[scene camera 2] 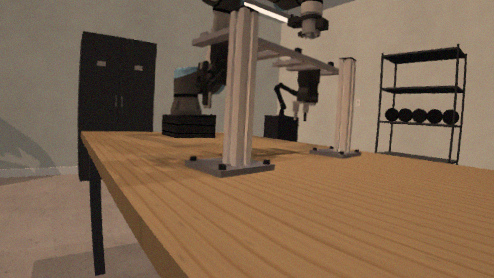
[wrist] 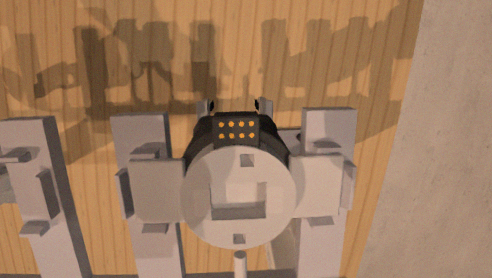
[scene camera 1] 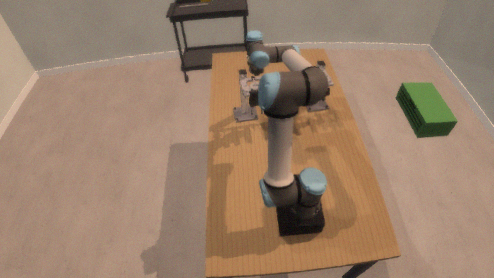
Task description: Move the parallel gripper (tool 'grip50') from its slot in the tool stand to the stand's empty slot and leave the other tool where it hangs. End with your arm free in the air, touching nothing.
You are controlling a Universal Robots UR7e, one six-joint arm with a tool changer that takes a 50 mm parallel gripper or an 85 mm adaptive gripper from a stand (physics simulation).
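Places are measured from the arm's base along level axes (x ahead, y left, z up), in millimetres.
Pixels of known places: end effector, tool point: (scene camera 2: 310,35); arm's base, origin of the base link: (scene camera 2: 186,114) (scene camera 1: 303,204).
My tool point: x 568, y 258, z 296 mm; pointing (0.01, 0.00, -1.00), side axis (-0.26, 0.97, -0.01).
Observation:
Ahead of a thing's pixels: the offset from my tool point to its top centre. "pt": to the spot under its first point. Level surfaces: height alone.
The parallel gripper (scene camera 2: 301,108) (wrist: 234,105) hangs in an end slot of the tool stand (scene camera 1: 245,96) (scene camera 2: 240,90) (wrist: 321,250). In the wrist view its round grey top plate @[pt dx +19, dy +4, dz -100 mm] (wrist: 237,232) is bare, with its side tabs over the two fork arms. Its fingers are apart with no object visible between them. The arm's bare coupling (scene camera 2: 310,31) is in the air above the stand, apart from the gripper. The other tool @[dx +91, dy -349, dz -100 mm] (scene camera 2: 217,62) hangs near the opposite post. In the wrist view, another fork arm (wrist: 30,200) shows at the left; whether its slot is empty cannot be told.
The stand's far post @[pt dx +117, dy +62, dz -237 mm] (scene camera 2: 346,105) rises from a base plate on the wooden table @[dz -399 mm] (scene camera 1: 240,225) (scene camera 2: 325,215). The arm's base (scene camera 1: 301,220) is at the table's near end in scene camera 1. A dark cart (scene camera 1: 207,12) and a green box (scene camera 1: 427,102) stand off the table.

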